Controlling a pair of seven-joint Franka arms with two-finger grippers.
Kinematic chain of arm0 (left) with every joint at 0, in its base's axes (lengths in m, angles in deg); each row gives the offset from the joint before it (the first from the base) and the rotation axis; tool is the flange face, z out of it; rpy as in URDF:
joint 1: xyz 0 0 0.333 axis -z
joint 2: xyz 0 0 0 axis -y
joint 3: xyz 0 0 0.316 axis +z
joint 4: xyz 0.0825 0 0 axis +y
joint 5: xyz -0.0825 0 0.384 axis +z
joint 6: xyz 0 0 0 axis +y
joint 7: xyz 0.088 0 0 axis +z
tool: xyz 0 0 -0.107 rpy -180 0 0
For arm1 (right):
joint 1: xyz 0 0 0.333 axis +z
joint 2: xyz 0 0 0 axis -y
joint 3: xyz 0 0 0.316 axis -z
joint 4: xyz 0.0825 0 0 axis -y
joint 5: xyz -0.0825 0 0.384 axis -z
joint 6: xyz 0 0 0 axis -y
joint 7: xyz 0.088 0 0 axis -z
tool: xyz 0 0 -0.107 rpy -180 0 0
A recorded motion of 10 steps. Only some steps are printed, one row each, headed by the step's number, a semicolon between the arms.
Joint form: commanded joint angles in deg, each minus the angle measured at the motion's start. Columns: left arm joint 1, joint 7, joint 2, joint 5, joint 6, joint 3, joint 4; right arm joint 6, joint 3, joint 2, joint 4, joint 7, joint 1, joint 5.
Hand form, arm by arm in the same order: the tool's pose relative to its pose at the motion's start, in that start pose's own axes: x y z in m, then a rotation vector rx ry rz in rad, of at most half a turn. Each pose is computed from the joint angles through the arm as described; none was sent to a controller.
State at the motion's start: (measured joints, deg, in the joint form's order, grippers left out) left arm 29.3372 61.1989 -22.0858 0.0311 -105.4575 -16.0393 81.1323; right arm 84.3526 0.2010 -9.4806 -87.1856 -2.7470 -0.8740 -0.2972
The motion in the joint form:
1: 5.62 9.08 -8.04 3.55 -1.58 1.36 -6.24; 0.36 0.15 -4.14 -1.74 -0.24 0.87 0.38
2: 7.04 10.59 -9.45 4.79 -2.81 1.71 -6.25; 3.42 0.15 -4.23 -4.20 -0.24 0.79 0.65
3: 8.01 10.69 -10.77 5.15 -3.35 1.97 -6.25; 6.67 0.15 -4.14 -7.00 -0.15 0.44 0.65
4: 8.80 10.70 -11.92 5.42 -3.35 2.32 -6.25; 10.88 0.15 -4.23 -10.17 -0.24 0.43 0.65
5: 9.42 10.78 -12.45 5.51 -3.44 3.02 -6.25; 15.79 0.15 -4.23 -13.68 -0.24 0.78 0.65
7: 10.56 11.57 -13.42 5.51 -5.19 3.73 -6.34; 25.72 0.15 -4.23 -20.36 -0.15 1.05 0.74
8: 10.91 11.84 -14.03 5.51 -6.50 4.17 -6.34; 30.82 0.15 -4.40 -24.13 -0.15 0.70 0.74
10: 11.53 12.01 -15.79 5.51 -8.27 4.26 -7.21; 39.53 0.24 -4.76 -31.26 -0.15 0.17 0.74
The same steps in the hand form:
1: -0.0157 0.0450 0.0478 0.0209 0.0264 -0.0811; 0.0228 -0.0056 0.0526 -0.0059 -0.0968 -0.0154
2: -0.0233 0.0532 0.0650 0.0308 0.0408 -0.0830; 0.0274 -0.0039 0.0692 -0.0106 -0.0881 -0.0142
3: -0.0288 0.0583 0.0817 0.0452 0.0379 -0.0712; 0.0304 0.0000 0.0867 -0.0096 -0.0786 -0.0071
4: -0.0325 0.0608 0.0970 0.0657 0.0333 -0.0626; 0.0347 0.0004 0.1078 -0.0102 -0.0620 -0.0089
5: -0.0324 0.0612 0.1044 0.0763 0.0361 -0.0632; 0.0383 -0.0030 0.1298 -0.0127 -0.0377 -0.0154
7: -0.0365 0.0674 0.1148 0.0644 0.0439 -0.0675; 0.0417 -0.0054 0.1706 -0.0175 0.0189 -0.0201
8: -0.0350 0.0695 0.1210 0.0541 0.0500 -0.0722; 0.0405 -0.0017 0.1957 -0.0169 0.0392 -0.0147
10: -0.0369 0.0771 0.1343 0.0380 0.0502 -0.0678; 0.0315 0.0043 0.2439 -0.0158 0.0605 -0.0051

